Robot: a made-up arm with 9 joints. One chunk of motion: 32 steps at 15 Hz.
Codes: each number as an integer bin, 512 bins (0 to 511) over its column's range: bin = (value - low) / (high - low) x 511, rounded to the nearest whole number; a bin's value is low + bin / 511 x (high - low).
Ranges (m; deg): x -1.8..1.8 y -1.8..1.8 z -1.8..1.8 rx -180..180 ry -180..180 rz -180..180
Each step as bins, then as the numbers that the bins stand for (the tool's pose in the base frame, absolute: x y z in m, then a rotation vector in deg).
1 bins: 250 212 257 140 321 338
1 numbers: -0.0387 -0.3065 0.0106 -81.37 46.14 58.12
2 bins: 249 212 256 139 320 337
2 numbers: -0.0458 -0.3065 0.0035 -82.07 45.44 57.42
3 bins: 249 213 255 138 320 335
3 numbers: -0.0458 -0.2994 -0.0035 -82.78 45.44 56.01
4 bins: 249 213 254 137 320 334
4 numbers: -0.0458 -0.2994 -0.0106 -83.48 45.44 55.30
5 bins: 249 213 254 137 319 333
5 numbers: -0.0458 -0.2994 -0.0106 -83.48 44.74 54.60
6 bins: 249 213 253 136 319 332
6 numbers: -0.0458 -0.2994 -0.0176 -84.19 44.74 53.89
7 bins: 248 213 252 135 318 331
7 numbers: -0.0528 -0.2994 -0.0247 -84.89 44.03 53.19
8 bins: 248 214 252 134 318 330
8 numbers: -0.0528 -0.2924 -0.0247 -85.60 44.03 52.49
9 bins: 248 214 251 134 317 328
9 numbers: -0.0528 -0.2924 -0.0317 -85.60 43.33 51.08
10 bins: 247 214 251 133 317 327
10 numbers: -0.0599 -0.2924 -0.0317 -86.30 43.33 50.37
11 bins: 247 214 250 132 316 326
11 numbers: -0.0599 -0.2924 -0.0387 -87.01 42.62 49.67
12 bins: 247 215 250 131 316 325
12 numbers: -0.0599 -0.2853 -0.0387 -87.71 42.62 48.96
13 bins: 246 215 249 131 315 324
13 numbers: -0.0669 -0.2853 -0.0458 -87.71 41.92 48.26
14 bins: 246 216 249 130 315 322
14 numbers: -0.0669 -0.2783 -0.0458 -88.41 41.92 46.85
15 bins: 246 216 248 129 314 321
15 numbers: -0.0669 -0.2783 -0.0528 -89.12 41.21 46.14
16 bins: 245 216 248 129 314 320
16 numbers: -0.0740 -0.2783 -0.0528 -89.12 41.21 45.44
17 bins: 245 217 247 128 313 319
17 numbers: -0.0740 -0.2712 -0.0599 -89.82 40.51 44.74
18 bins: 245 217 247 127 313 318
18 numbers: -0.0740 -0.2712 -0.0599 -90.53 40.51 44.03
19 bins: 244 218 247 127 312 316
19 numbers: -0.0810 -0.2642 -0.0599 -90.53 39.80 42.62
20 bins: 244 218 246 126 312 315
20 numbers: -0.0810 -0.2642 -0.0669 -91.23 39.80 41.92
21 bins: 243 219 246 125 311 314
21 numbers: -0.0881 -0.2571 -0.0669 -91.94 39.10 41.21
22 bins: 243 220 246 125 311 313
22 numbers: -0.0881 -0.2501 -0.0669 -91.94 39.10 40.51
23 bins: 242 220 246 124 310 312
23 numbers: -0.0951 -0.2501 -0.0669 -92.64 38.40 39.80
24 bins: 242 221 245 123 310 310
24 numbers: -0.0951 -0.2431 -0.0740 -93.35 38.40 38.40
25 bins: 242 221 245 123 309 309
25 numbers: -0.0951 -0.2431 -0.0740 -93.35 37.69 37.69
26 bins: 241 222 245 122 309 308
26 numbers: -0.1022 -0.2360 -0.0740 -94.05 37.69 36.99
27 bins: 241 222 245 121 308 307
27 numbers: -0.1022 -0.2360 -0.0740 -94.76 36.99 36.28
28 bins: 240 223 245 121 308 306
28 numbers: -0.1092 -0.2290 -0.0740 -94.76 36.99 35.58
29 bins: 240 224 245 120 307 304
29 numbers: -0.1092 -0.2219 -0.0740 -95.46 36.28 34.17
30 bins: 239 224 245 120 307 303
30 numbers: -0.1162 -0.2219 -0.0740 -95.46 36.28 33.46
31 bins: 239 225 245 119 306 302
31 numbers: -0.1162 -0.2149 -0.0740 -96.16 35.58 32.76
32 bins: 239 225 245 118 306 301
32 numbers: -0.1162 -0.2149 -0.0740 -96.87 35.58 32.05
